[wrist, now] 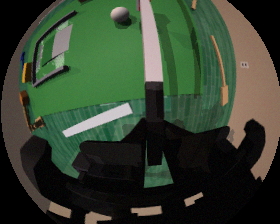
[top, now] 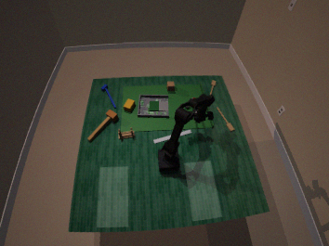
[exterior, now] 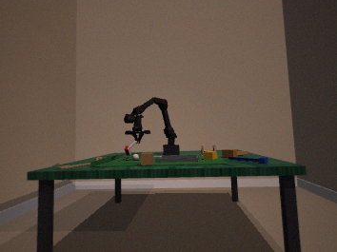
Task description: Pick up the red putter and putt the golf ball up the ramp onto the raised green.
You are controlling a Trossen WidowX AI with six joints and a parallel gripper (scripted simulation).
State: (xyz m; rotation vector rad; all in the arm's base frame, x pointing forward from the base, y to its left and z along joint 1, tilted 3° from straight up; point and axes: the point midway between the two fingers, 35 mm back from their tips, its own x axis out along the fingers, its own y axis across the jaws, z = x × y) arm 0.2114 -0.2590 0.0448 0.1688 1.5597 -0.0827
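My gripper tip is 12 cm short of the red putter and 2 cm to the left of it. Also, from my gripper tip: white golf ball: 22 cm ahead, 1 cm to the left, 8 cm below; brown cube: 45 cm ahead, 11 cm to the left, 7 cm below; wooden rack: 3 cm ahead, 53 cm to the left, 7 cm below.
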